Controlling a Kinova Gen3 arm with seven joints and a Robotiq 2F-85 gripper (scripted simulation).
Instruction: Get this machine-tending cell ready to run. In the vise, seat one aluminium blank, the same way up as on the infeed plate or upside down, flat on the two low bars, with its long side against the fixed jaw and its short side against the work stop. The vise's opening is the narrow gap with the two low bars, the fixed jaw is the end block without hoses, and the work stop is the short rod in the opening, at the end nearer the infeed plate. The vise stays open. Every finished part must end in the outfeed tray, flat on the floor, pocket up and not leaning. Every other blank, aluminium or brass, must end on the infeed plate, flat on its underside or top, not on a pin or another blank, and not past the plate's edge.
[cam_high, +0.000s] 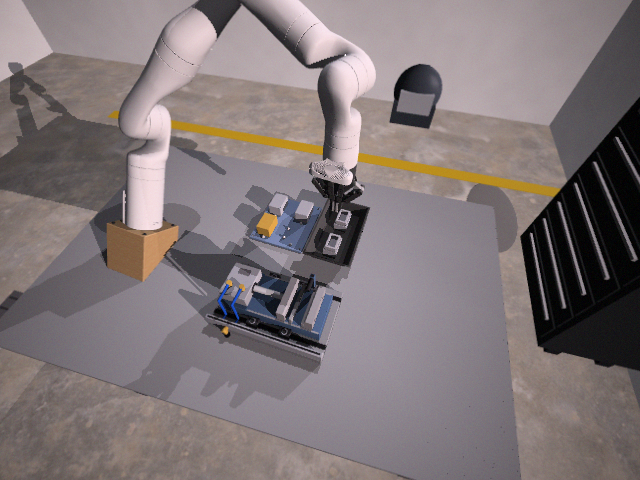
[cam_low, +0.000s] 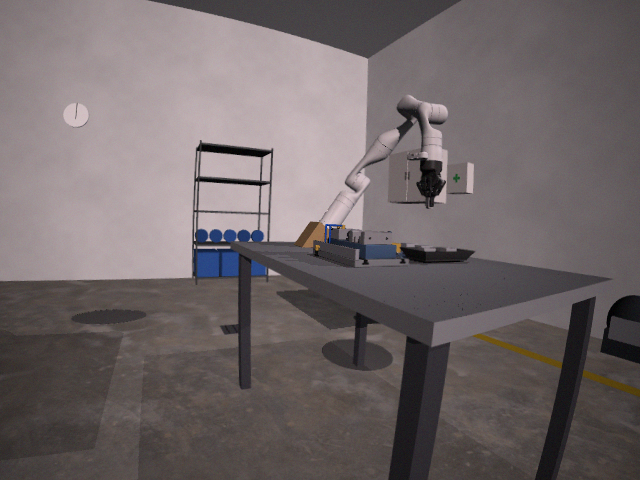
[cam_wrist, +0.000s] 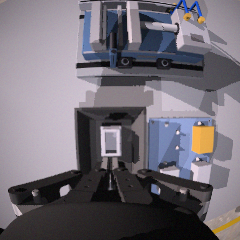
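The brass blank is 21 cm behind my hand, 2 cm to the left of it and 17 cm below it. The rest, counted from my hand: vise rail (9 cm behind, 32 cm to the right, 16 cm below); then hose block (18 cm behind, 22 cm to the right, 12 cm below); then vise (9 cm behind, 22 cm to the right, 16 cm below).
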